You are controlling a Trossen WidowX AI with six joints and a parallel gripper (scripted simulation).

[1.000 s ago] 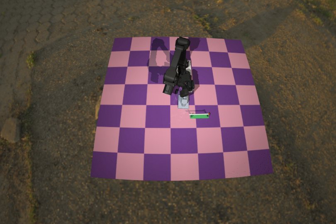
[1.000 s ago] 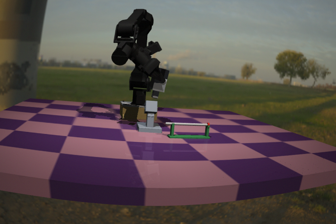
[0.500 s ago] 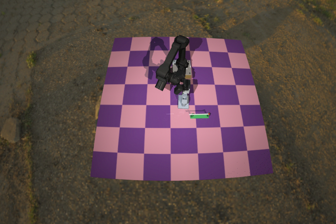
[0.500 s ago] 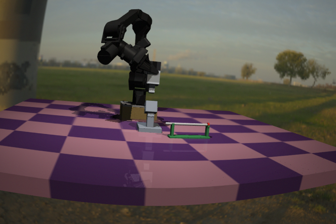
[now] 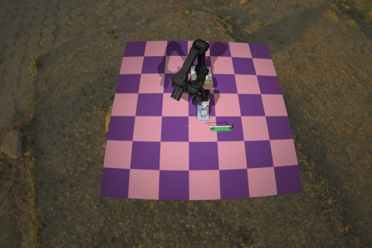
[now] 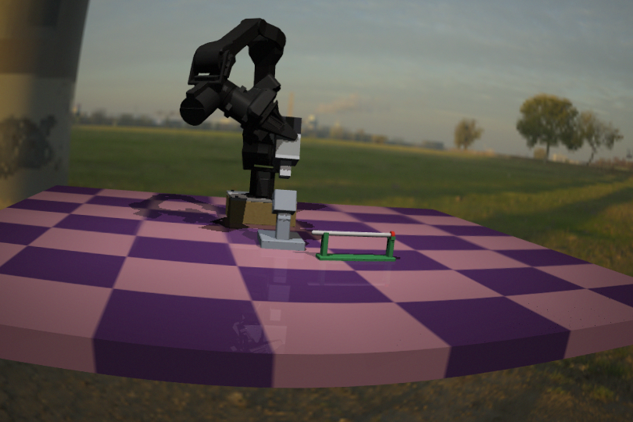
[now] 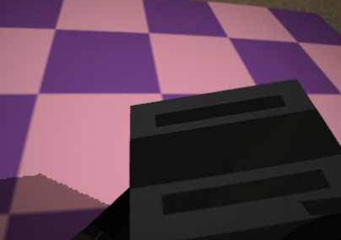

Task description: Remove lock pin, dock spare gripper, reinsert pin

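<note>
My gripper tip is 12 cm short of the green rack, 11 cm to the right of it and 17 cm above it. From my gripper tip the other things lie so: spare gripper (1 cm to the right, 1 cm below); then grey mount (2 cm ahead, 1 cm to the right, 14 cm below).
</note>
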